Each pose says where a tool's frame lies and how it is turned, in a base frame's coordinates. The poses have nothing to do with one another.
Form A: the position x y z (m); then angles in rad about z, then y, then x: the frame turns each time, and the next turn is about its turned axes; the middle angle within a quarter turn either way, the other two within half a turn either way.
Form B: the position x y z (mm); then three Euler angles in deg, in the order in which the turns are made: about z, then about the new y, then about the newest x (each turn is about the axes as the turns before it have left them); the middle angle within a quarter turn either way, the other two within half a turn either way. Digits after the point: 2 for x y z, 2 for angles.
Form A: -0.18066 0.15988 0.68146 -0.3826 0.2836 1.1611
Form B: -180.66 159.88 681.46 -21.92 16.25 66.53
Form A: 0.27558 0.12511 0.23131 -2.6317 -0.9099 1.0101
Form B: 275.58 125.11 231.31 -150.79 -52.13 57.87
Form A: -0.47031 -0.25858 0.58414 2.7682 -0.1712 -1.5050
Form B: -470.31 -258.58 584.14 158.61 -9.81 -86.23
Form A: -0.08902 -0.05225 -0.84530 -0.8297 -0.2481 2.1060
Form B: -89.02 -52.25 -845.30 -47.54 -14.22 120.66
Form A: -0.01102 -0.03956 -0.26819 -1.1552 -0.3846 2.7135
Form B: -11.02 -39.56 -268.19 -66.19 -22.04 155.47
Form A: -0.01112 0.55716 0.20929 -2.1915 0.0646 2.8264
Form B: -11.12 557.16 209.29 -125.56 3.70 161.94
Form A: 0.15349 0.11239 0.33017 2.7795 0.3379 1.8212
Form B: 153.49 112.39 330.17 159.25 19.36 104.35
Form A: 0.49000 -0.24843 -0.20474 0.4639 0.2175 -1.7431
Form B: 490.00 -248.43 -204.74 26.58 12.46 -99.87
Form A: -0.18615 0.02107 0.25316 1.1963 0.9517 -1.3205
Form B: -186.15 21.07 253.16 68.54 54.53 -75.66
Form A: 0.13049 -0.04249 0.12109 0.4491 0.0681 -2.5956
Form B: 130.49 -42.49 121.09 25.73 3.90 -148.72
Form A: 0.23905 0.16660 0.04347 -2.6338 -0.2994 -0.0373
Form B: 239.05 166.60 43.47 -150.91 -17.15 -2.14
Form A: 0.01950 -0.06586 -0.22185 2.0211 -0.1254 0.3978
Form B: 19.50 -65.86 -221.85 115.80 -7.18 22.79
